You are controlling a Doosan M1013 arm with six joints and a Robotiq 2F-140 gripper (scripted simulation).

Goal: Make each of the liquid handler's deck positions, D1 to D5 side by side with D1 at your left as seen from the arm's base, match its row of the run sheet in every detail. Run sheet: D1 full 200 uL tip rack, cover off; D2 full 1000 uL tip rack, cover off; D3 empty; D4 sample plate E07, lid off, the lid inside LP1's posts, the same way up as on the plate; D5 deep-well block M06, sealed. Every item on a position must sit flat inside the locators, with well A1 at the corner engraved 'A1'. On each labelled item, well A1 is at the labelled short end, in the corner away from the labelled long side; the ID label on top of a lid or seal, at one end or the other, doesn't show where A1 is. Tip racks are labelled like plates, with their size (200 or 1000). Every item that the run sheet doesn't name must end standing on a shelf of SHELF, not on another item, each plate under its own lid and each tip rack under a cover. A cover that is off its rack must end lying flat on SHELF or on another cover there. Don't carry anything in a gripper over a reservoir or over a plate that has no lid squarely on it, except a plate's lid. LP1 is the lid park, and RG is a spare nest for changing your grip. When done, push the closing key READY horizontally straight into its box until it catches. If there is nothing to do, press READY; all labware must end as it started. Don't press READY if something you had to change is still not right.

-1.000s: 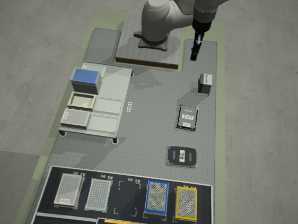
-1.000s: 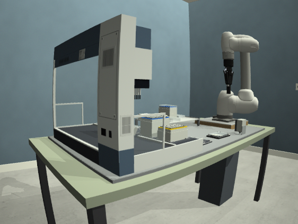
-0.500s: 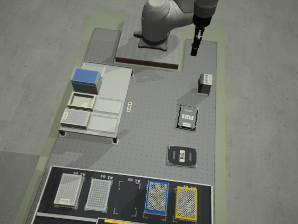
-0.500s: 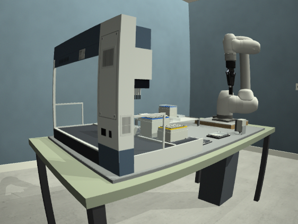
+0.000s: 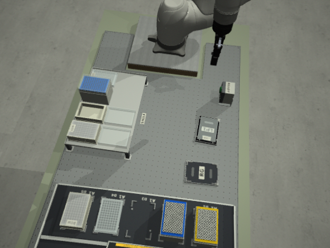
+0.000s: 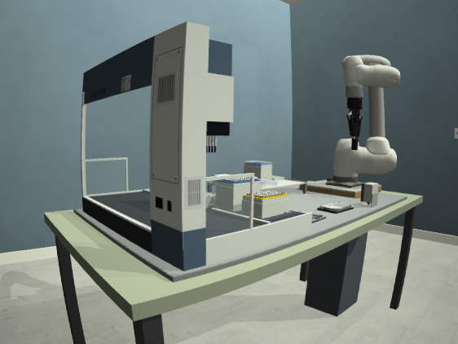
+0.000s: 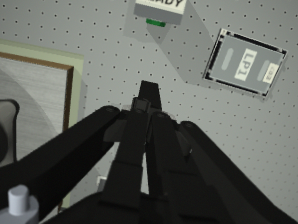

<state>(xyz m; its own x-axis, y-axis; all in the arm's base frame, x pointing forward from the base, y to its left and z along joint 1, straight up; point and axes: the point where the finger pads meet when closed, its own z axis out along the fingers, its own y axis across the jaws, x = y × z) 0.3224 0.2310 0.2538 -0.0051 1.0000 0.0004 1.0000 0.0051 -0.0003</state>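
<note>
My hand is 22 cm above the ready box and 8 cm to the right of it. The rest, counted from my hand: clear lid: 27 cm below, 20 cm ahead, 3 cm to the left; then shelf label: 29 cm to the right, 28 cm below, 18 cm ahead; then lid park: 28 cm below, 20 cm ahead, 3 cm to the left.
</note>
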